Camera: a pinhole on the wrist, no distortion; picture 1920 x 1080 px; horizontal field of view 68.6 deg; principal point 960.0 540.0 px. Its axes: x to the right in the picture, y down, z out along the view. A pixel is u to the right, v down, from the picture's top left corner.
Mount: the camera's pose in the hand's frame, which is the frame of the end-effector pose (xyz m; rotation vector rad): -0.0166 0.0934 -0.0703 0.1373 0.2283 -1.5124
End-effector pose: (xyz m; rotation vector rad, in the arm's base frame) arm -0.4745 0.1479 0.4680 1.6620 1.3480 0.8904
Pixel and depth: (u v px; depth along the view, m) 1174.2 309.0 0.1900
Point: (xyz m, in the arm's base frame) -0.3756 0.0955 0.4375
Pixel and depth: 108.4 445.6 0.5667
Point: 0.1421 -0.0022 0.4890
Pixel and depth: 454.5 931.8 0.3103
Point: -0.1779 0.1778 0.4837
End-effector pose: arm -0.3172 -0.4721 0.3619 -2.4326 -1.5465 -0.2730
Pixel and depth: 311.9 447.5 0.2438
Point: -0.1896 -0.4914 0.1561
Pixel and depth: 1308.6 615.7 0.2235
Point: -0.3189 -0.4167 0.2397
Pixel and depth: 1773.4 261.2 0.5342
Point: -0.6433 -0.2836 0.0123
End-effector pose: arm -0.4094 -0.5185 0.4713 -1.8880 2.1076 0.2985
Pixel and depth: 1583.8 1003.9 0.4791
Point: -0.1867 -0.5950 0.1015
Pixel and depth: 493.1 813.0 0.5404
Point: -0.5287 -0.4381 -0.0342
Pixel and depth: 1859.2 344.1 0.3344
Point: -0.1973 -0.4393 0.2974
